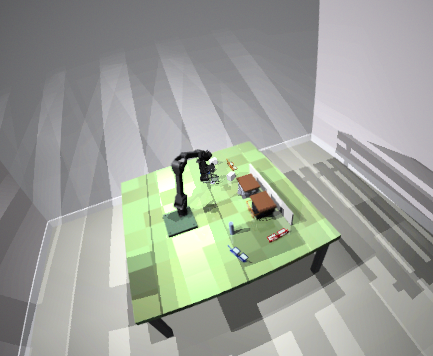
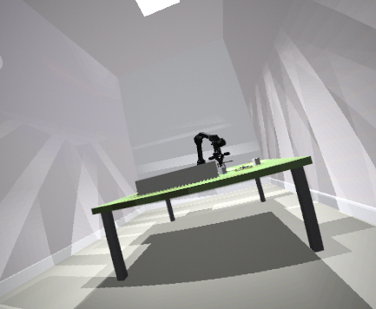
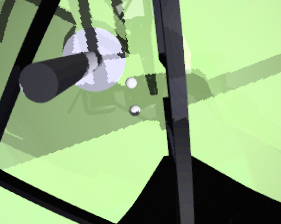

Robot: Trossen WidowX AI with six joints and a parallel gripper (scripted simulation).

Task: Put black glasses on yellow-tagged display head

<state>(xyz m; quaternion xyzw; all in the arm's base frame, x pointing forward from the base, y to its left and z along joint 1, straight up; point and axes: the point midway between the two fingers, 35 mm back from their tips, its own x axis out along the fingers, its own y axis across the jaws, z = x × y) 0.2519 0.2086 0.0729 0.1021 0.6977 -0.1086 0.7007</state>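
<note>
The pale round disc lies 60 mm ahead of my gripper tip, 20 mm to the left of it and 40 mm below it. Round my gripper tip: blue item: 50 mm ahead, 190 mm to the left, 60 mm below; then grey wall panel: 360 mm ahead, 330 mm to the right, 10 mm below.
</note>
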